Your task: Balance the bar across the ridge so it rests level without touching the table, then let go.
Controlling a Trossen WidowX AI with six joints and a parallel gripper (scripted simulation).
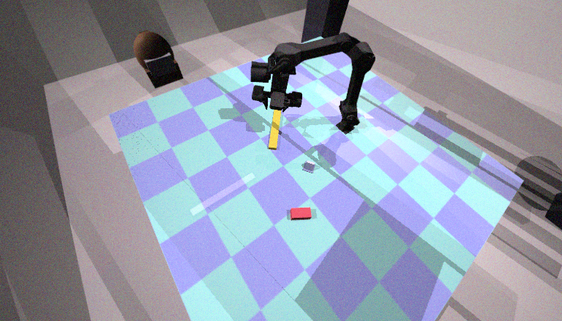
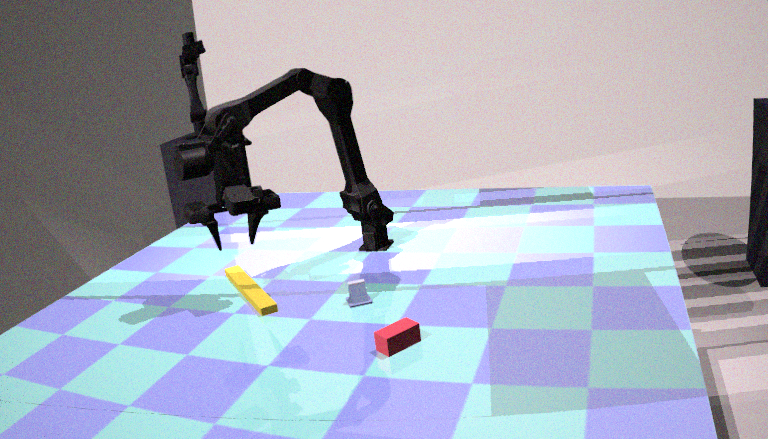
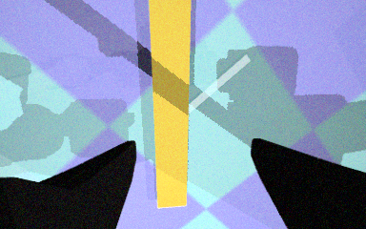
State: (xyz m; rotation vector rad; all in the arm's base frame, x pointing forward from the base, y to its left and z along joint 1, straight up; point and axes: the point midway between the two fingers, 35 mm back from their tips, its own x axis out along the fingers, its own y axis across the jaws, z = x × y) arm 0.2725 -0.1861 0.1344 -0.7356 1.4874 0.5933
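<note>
Right now the yellow bar is 10 mm to the left of my gripper tip and 90 mm below it. From my gripper tip the other things lie so: red block 160 mm ahead, 380 mm to the left, 80 mm below.
</note>
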